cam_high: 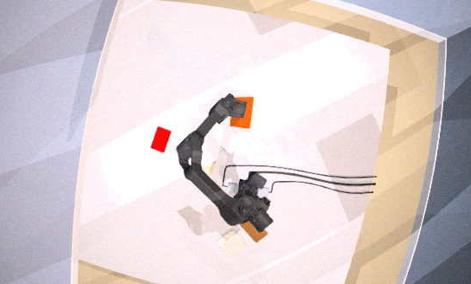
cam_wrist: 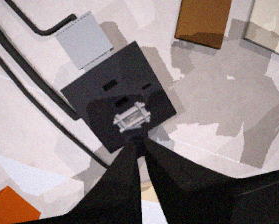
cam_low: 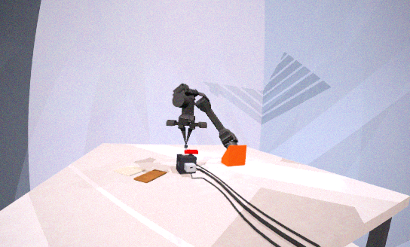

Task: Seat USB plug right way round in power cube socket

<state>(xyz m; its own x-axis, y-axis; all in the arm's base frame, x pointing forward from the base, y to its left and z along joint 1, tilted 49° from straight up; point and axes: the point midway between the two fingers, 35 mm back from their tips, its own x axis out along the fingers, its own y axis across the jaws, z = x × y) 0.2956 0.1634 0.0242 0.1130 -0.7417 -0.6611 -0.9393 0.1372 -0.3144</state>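
Now: gripper tip 20 mm above the USB plug. The rest, counted from my gripper tip: red block (380 mm to the right, 130 mm below, 120 mm behind); brown tile (150 mm ahead, 130 mm below, 70 mm to the left).
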